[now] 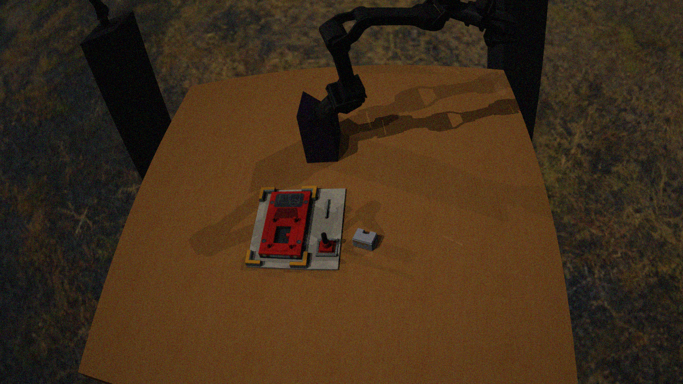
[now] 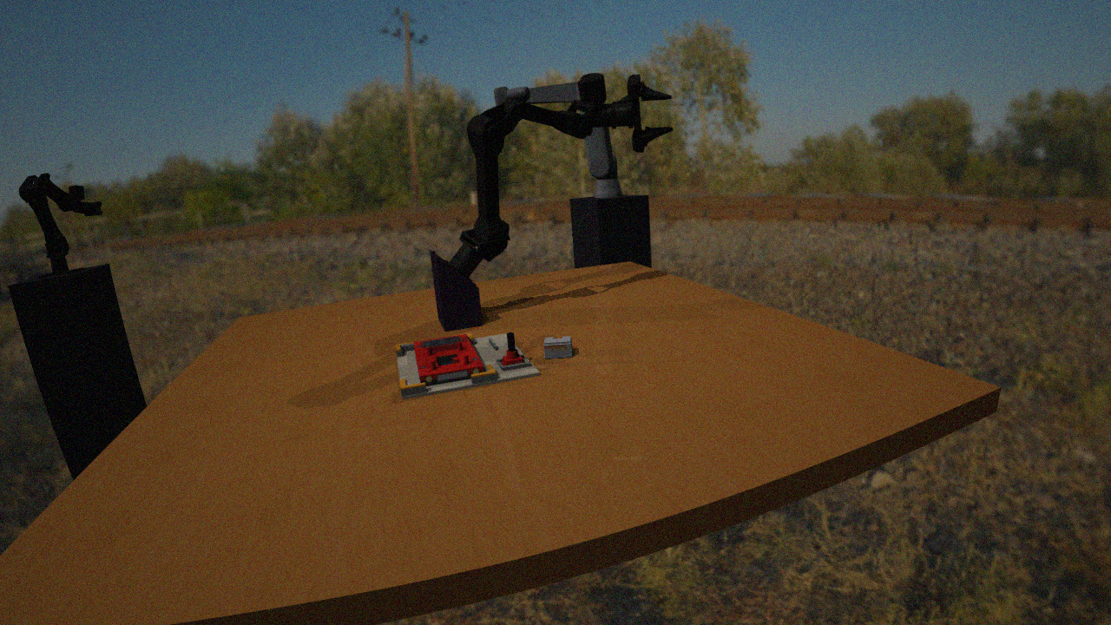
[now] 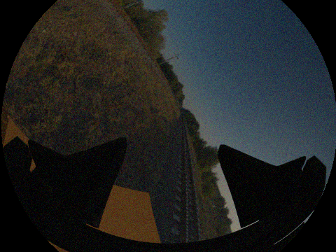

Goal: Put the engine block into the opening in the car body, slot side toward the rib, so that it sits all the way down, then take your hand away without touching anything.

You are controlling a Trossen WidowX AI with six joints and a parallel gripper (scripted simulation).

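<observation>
The engine block lies 22 cm ahead of my gripper tip, 44 cm to the right of it and 43 cm below it.
</observation>
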